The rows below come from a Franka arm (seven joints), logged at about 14 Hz.
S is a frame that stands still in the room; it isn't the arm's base.
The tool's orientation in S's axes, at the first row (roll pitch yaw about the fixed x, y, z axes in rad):
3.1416 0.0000 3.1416
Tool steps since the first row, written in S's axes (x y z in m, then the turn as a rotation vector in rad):
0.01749 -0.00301 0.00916 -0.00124 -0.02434 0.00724
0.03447 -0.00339 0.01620 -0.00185 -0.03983 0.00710
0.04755 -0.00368 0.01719 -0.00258 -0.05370 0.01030
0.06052 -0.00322 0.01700 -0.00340 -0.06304 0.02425
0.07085 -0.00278 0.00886 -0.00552 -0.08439 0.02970
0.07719 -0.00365 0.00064 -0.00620 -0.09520 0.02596
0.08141 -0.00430 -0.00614 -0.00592 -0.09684 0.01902
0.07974 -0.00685 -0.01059 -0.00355 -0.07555 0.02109
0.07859 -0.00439 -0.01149 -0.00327 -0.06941 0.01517
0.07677 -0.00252 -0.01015 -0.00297 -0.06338 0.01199
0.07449 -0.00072 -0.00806 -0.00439 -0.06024 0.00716
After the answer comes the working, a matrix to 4 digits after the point.
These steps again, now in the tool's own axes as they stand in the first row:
-0.01749 -0.00301 -0.00916 0.00124 -0.02434 -0.00724
-0.03447 -0.00339 -0.01620 0.00185 -0.03983 -0.00710
-0.04755 -0.00368 -0.01719 0.00258 -0.05370 -0.01030
-0.06052 -0.00322 -0.01700 0.00340 -0.06304 -0.02425
-0.07085 -0.00278 -0.00886 0.00552 -0.08439 -0.02970
-0.07719 -0.00365 -0.00064 0.00620 -0.09520 -0.02596
-0.08141 -0.00430 0.00614 0.00592 -0.09684 -0.01902
-0.07974 -0.00685 0.01059 0.00355 -0.07555 -0.02109
-0.07859 -0.00439 0.01149 0.00327 -0.06941 -0.01517
-0.07677 -0.00252 0.01015 0.00297 -0.06338 -0.01199
-0.07449 -0.00072 0.00806 0.00439 -0.06024 -0.00716

The tool's axes in the first row as the columns of a matrix, in S's axes (rounded; the answer above uses it unrounded):
-1.0000 0.0000 0.0000
0.0000 1.0000 0.0000
0.0000 0.0000 -1.0000

